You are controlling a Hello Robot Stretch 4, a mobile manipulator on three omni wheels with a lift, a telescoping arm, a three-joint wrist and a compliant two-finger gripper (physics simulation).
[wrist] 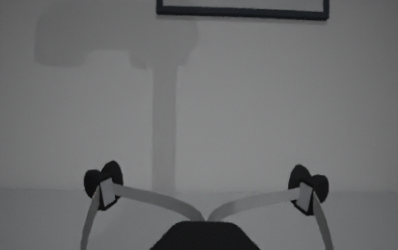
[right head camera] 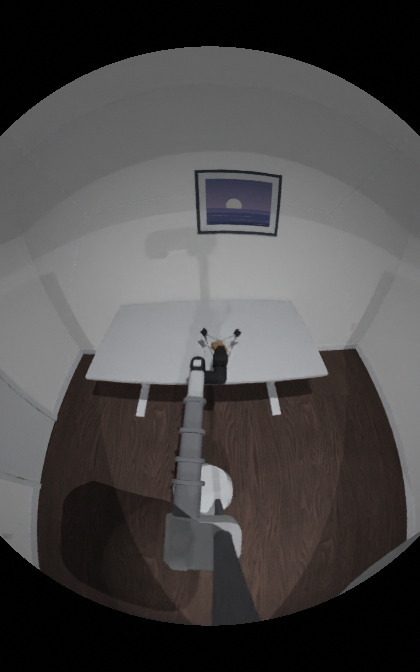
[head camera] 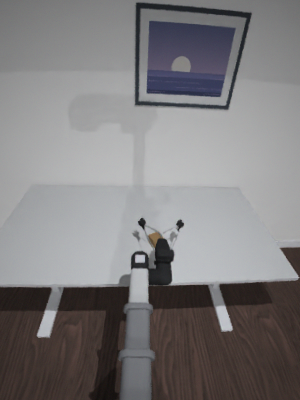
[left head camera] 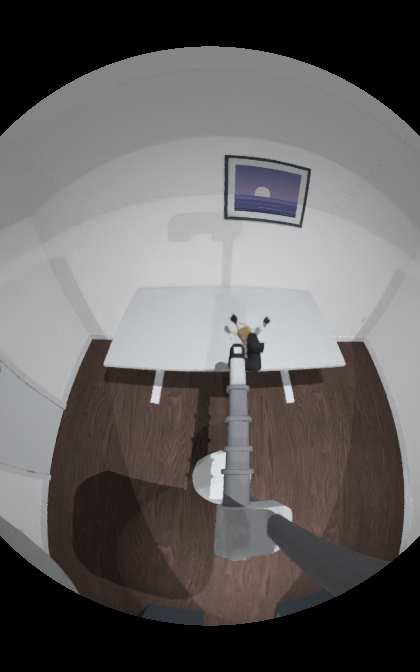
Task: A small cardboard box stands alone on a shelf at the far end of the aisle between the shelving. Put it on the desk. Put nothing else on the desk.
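Places are measured from the robot's base along level axes (x right, y ahead, z up), in metres.
Where they show: gripper, fingertip midpoint: (wrist: 205,179) (head camera: 160,220).
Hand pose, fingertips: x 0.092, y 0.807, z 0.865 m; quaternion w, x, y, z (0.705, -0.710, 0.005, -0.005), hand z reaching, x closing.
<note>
After its pixels a point has its place.
The small brown cardboard box (head camera: 155,238) @[x 0.074, y 0.801, z 0.742 m] (left head camera: 244,333) (right head camera: 218,345) rests on the white desk (head camera: 75,235) @[x -0.350, y 0.850, z 0.692 m] (left head camera: 165,330) (right head camera: 150,345) (wrist: 40,220) @[x -0.262, y 1.095, z 0.692 m], right of the desk's middle. The gripper's wrist hides part of it in the head views. My gripper (head camera: 161,224) @[x 0.092, y 0.807, z 0.865 m] (left head camera: 250,319) (right head camera: 220,332) (wrist: 205,179) @[x 0.092, y 0.807, z 0.865 m] is open, with its two fingers spread wide and nothing between the tips. It is raised above the box and the desk top, with the finger shadows on the desk below. The box does not show in the wrist view.
A framed sunset picture (head camera: 192,55) @[x 0.231, y 1.351, z 1.502 m] (left head camera: 267,190) (right head camera: 239,200) hangs on the white wall behind the desk; its lower edge shows in the wrist view. The telescoping arm (head camera: 137,330) @[x 0.000, y 0.293, z 0.974 m] (left head camera: 238,430) (right head camera: 191,440) reaches over the dark wood floor to the desk's front edge.
</note>
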